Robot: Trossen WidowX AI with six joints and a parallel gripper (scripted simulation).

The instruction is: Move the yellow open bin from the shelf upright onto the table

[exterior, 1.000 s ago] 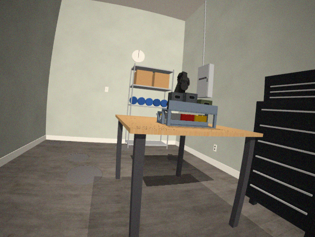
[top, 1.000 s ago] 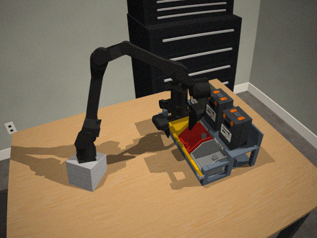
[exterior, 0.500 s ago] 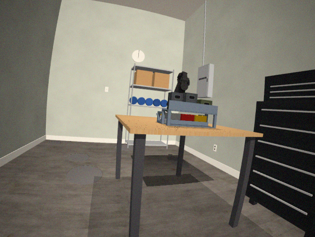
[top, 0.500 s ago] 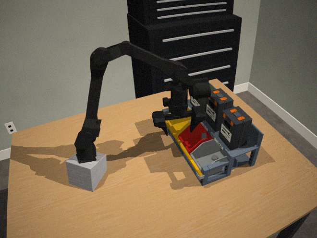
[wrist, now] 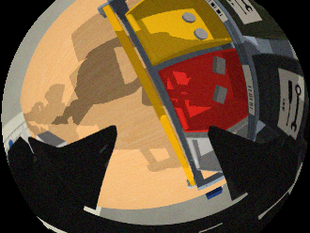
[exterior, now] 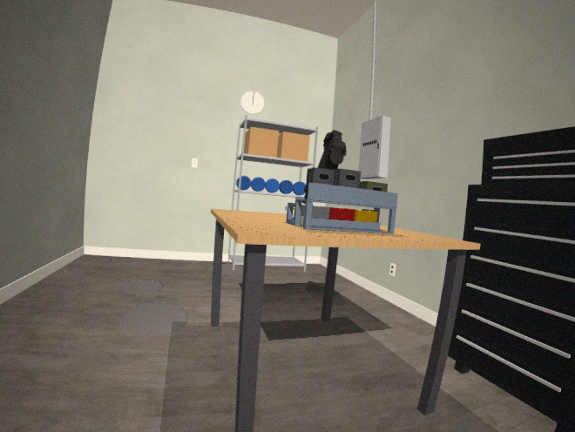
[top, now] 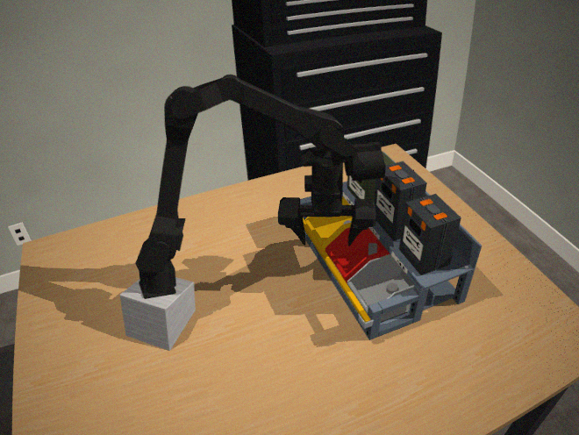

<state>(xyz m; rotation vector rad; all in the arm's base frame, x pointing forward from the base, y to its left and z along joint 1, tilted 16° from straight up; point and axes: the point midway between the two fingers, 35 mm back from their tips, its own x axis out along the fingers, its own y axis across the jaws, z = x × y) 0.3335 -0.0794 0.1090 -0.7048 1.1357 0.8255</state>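
Now: hand 8 cm above the long yellow strip. From my hand the other things lie so: red bin 9 cm ahead, 1 cm to the right, 9 cm below; then grey bin 8 cm ahead, 12 cm to the right, 9 cm below; then yellow open bin 9 cm ahead, 11 cm to the left, 9 cm below.
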